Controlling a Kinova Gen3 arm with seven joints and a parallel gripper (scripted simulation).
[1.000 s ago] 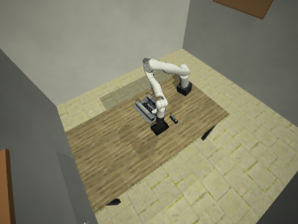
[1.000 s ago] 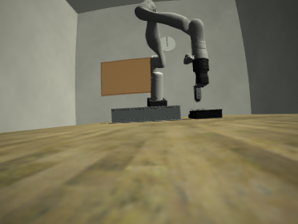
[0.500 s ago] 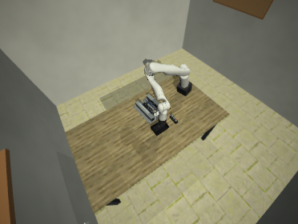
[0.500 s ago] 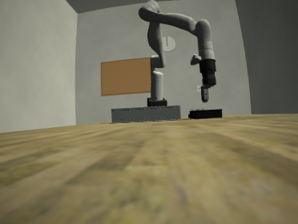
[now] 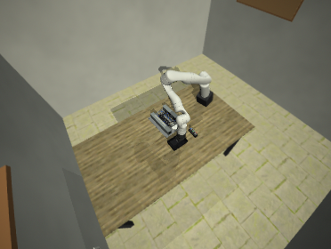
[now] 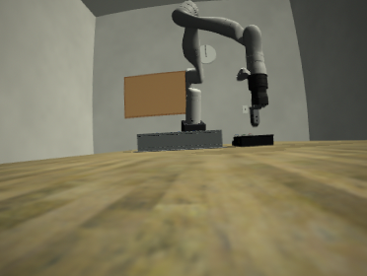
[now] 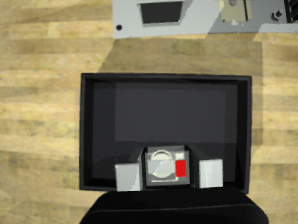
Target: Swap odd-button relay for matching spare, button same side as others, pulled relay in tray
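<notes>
The black tray is 8 cm below my hand and 2 cm to the right of it. Round my hand: spare relay: 19 cm behind, 7 cm below, 1 cm to the right.
</notes>
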